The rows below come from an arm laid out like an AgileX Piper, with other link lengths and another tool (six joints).
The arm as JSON. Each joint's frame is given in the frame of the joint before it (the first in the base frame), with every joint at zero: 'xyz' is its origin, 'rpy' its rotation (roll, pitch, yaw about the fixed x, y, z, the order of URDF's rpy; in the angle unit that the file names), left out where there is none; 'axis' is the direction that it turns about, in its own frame. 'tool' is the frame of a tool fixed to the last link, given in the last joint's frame.
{
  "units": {
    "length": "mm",
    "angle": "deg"
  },
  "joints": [
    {
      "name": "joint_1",
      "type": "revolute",
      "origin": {
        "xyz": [
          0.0,
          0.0,
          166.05
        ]
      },
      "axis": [
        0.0,
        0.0,
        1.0
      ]
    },
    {
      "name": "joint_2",
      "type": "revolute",
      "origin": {
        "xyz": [
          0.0,
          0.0,
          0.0
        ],
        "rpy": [
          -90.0,
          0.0,
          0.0
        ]
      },
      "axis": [
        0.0,
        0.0,
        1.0
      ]
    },
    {
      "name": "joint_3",
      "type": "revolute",
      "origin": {
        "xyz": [
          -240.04,
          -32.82,
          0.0
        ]
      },
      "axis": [
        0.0,
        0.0,
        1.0
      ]
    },
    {
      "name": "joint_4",
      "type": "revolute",
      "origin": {
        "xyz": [
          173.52,
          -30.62,
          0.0
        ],
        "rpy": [
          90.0,
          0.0,
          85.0
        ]
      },
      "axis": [
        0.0,
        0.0,
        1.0
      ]
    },
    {
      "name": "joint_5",
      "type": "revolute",
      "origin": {
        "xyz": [
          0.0,
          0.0,
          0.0
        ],
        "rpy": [
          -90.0,
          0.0,
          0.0
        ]
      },
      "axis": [
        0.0,
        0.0,
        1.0
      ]
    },
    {
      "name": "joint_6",
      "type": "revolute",
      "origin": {
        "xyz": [
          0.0,
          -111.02,
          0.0
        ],
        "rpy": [
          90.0,
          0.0,
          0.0
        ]
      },
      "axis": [
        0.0,
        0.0,
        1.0
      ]
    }
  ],
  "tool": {
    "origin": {
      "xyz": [
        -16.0,
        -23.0,
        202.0
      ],
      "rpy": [
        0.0,
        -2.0,
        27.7
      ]
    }
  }
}
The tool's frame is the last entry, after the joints.
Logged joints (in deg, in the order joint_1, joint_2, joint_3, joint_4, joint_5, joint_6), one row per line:
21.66 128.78 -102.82 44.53 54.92 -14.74
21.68 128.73 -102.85 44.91 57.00 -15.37
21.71 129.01 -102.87 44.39 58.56 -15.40
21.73 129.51 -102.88 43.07 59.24 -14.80
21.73 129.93 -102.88 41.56 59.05 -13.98
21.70 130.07 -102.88 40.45 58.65 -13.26
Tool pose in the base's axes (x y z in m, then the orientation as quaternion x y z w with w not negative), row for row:
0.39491 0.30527 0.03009 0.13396 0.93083 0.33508 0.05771
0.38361 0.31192 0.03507 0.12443 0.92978 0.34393 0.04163
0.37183 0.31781 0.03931 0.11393 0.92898 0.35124 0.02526
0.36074 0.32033 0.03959 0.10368 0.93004 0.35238 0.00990
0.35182 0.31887 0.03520 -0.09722 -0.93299 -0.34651 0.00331
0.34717 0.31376 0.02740 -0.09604 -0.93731 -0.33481 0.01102
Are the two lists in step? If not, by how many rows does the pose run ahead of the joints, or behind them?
The pose runs 2 rows behind the joints: the pose in row i belongs to the joints in row i - 2.
